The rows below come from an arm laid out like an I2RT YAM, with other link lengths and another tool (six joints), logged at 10 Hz.
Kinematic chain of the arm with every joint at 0, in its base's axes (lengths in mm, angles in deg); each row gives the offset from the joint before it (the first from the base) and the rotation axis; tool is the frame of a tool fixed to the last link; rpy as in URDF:
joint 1: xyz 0 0 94.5 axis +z
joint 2: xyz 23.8 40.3 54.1 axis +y
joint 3: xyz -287.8 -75 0 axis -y
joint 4: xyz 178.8 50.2 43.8 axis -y
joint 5: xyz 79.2 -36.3 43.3 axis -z
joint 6: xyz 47.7 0 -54.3 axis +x
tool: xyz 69 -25 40 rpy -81.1 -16.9 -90
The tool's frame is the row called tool.
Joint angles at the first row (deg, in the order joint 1, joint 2, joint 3, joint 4, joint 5, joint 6):
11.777, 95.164, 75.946, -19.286, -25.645, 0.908
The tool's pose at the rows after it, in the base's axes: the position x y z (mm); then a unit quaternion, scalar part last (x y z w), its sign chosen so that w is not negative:
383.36 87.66 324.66 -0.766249 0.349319 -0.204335 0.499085
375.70 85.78 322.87 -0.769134 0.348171 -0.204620 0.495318
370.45 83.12 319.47 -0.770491 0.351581 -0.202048 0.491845
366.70 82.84 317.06 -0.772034 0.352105 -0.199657 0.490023
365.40 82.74 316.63 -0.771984 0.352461 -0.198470 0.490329
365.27 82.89 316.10 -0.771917 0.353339 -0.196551 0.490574
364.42 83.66 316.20 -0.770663 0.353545 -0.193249 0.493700
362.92 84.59 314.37 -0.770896 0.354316 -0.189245 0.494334
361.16 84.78 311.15 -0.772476 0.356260 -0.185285 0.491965
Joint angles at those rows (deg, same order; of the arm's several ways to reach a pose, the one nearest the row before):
11.723, 92.875, 74.814, -20.014, -26.123, 0.315
11.689, 91.459, 73.121, -20.205, -25.929, -0.219
11.447, 90.578, 71.754, -20.386, -25.927, -0.329
11.513, 90.003, 70.785, -20.401, -25.917, -0.417
11.513, 89.781, 70.489, -20.391, -26.016, -0.354
11.510, 89.821, 70.487, -20.479, -26.147, -0.241
11.548, 89.693, 70.312, -20.336, -26.585, 0.086
11.687, 89.564, 69.833, -20.210, -26.806, 0.307
11.774, 89.473, 69.272, -20.320, -26.806, 0.346

